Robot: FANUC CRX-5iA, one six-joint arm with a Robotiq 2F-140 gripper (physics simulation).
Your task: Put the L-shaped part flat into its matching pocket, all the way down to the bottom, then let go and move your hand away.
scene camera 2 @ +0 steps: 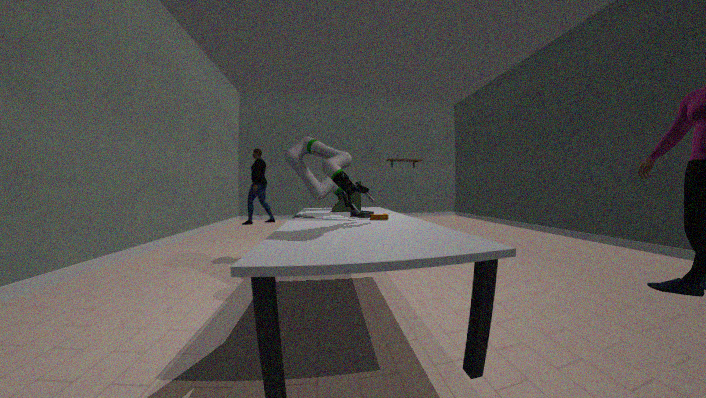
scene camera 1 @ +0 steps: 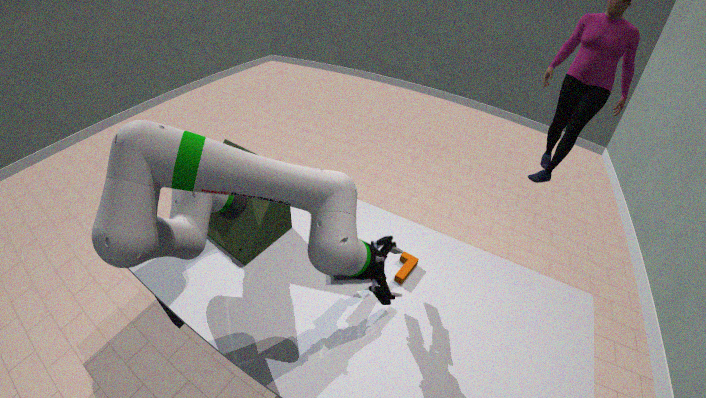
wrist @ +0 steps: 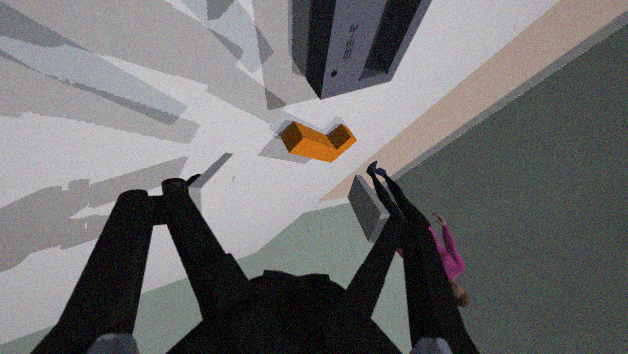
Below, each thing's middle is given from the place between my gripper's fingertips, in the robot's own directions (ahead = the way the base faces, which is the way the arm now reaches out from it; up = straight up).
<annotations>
My gripper is now 80 mm to the right of the orange L-shaped part [wrist: 300, 140] and 60 mm above it.
</annotations>
